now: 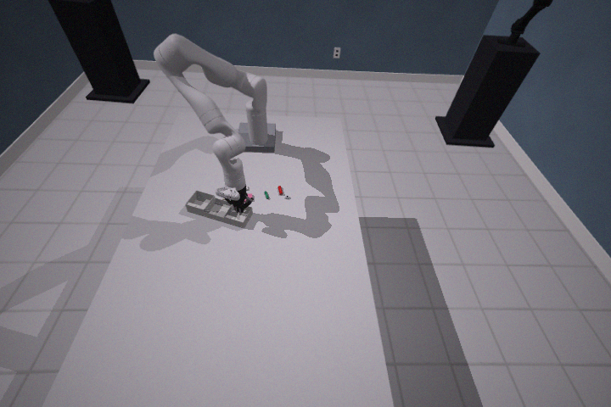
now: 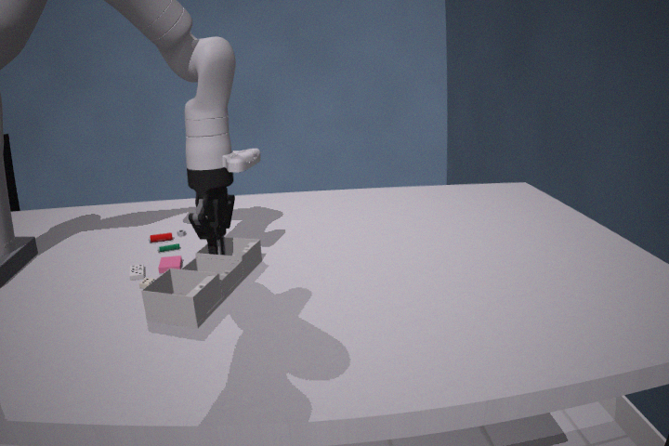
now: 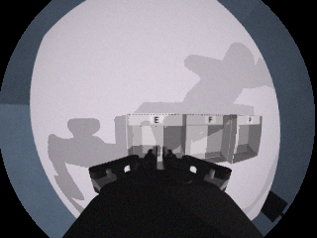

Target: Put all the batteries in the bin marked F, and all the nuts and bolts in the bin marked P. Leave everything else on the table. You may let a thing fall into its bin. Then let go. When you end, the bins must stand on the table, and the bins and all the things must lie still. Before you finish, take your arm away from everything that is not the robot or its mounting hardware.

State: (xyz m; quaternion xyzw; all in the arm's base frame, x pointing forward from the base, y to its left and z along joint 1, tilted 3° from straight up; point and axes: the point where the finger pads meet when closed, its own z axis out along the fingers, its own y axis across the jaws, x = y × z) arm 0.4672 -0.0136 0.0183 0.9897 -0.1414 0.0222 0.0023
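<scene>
Now: the grey nut 11 cm behind my hand, 19 cm to the left of it and 3 cm below it. Also, from my hand: pink block 9 cm behind, 1 cm to the left, 3 cm below; then cream domino-like tile 10 cm behind, 7 cm to the right, 3 cm below; then grey three-part bin 8 cm to the right, 1 cm below.
</scene>
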